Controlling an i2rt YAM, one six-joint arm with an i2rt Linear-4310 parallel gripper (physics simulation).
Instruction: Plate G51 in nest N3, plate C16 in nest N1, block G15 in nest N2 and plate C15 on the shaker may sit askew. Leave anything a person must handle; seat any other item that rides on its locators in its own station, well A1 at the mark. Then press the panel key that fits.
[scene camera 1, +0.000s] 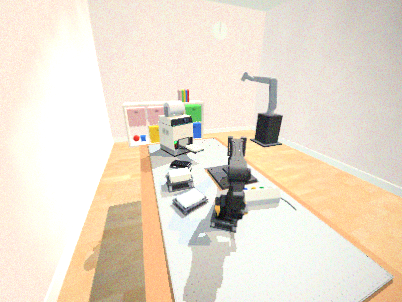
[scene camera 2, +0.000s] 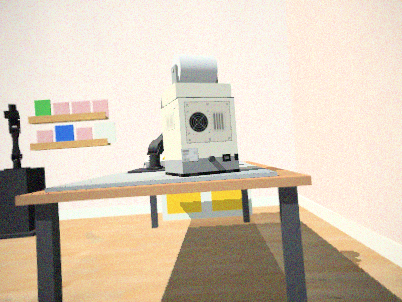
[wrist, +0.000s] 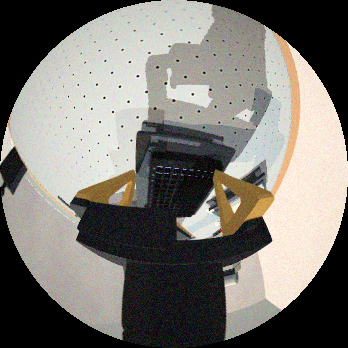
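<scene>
My gripper (scene camera 1: 231, 210) (wrist: 174, 173) is open, its orange fingers on either side of a dark many-welled plate (wrist: 180, 182). Nothing is held, and the height between fingertips and plate is unclear. This plate lies on a dark nest (scene camera 1: 223, 226) (wrist: 142, 152). A white plate (scene camera 1: 190, 198) lies on another nest to the left in scene camera 1. Behind it a white item (scene camera 1: 179, 176) sits on a dark-footed station, and a low black item (scene camera 1: 181, 164) lies farther back. Labels, well A1 marks and exact seating cannot be read. The white key panel (scene camera 1: 262, 198) stands right of the arm.
A cream machine (scene camera 1: 175, 132) (scene camera 2: 207, 122) with a roll on top and a protruding tray (scene camera 1: 194, 149) stands at the table's far end. The arm's dark base plate (scene camera 1: 215, 176) is behind the panel. A cable (scene camera 1: 288, 203) trails from the panel.
</scene>
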